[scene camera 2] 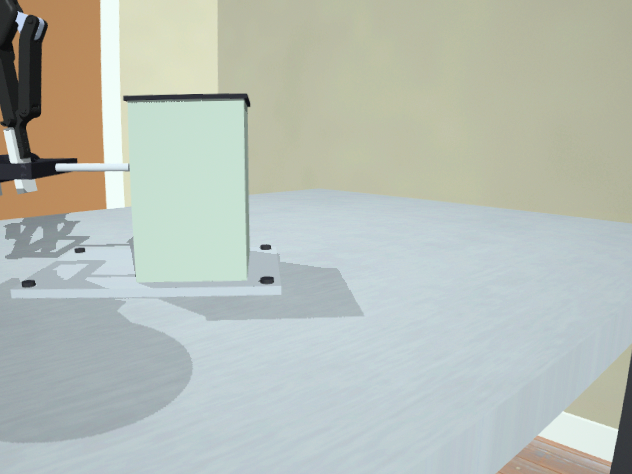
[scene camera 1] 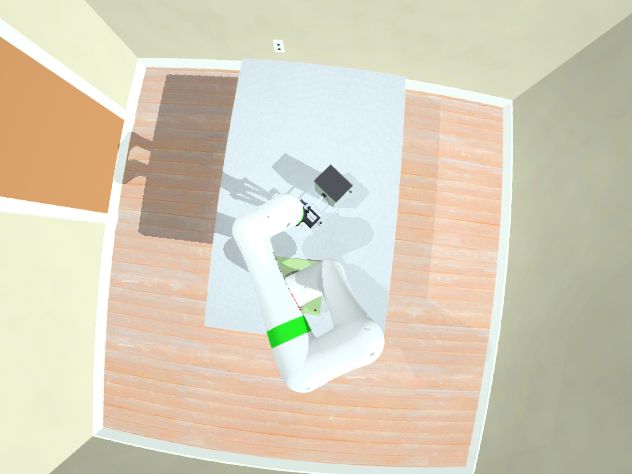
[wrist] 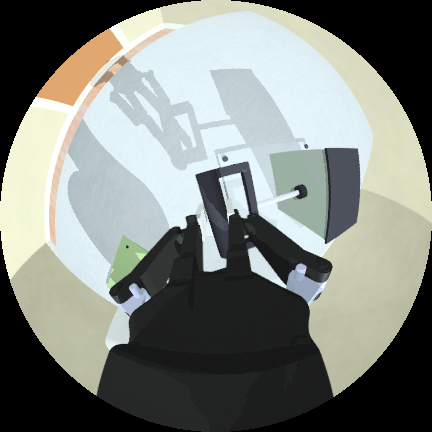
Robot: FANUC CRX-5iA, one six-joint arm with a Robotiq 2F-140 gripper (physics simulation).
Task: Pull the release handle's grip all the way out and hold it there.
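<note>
The release handle is a pale green box [scene camera 1: 333, 183] [scene camera 2: 188, 188] [wrist: 298, 215] with a dark lid. A thin white rod [scene camera 2: 91, 167] [wrist: 280, 199] runs from its side face to the grip, a dark rectangular frame [scene camera 2: 45, 168] [wrist: 214, 210], which stands well apart from the box. My gripper [scene camera 1: 306, 212] [scene camera 2: 15, 172] [wrist: 216, 208] points down at the grip and is shut on the frame's outer bar, one finger on each side of it. The lower fingertips show below the bar in the second scene view. Part of the grip is hidden behind the fingers in the wrist view.
The box stands on a flat pale base plate [scene camera 2: 153, 291] with dark bolts, on the light grey table [scene camera 1: 326, 112] [scene camera 2: 408, 357]. The arm's green base plate [scene camera 1: 312, 306] [wrist: 126, 257] lies at the near part of the table. A wall rises behind the table's far edge.
</note>
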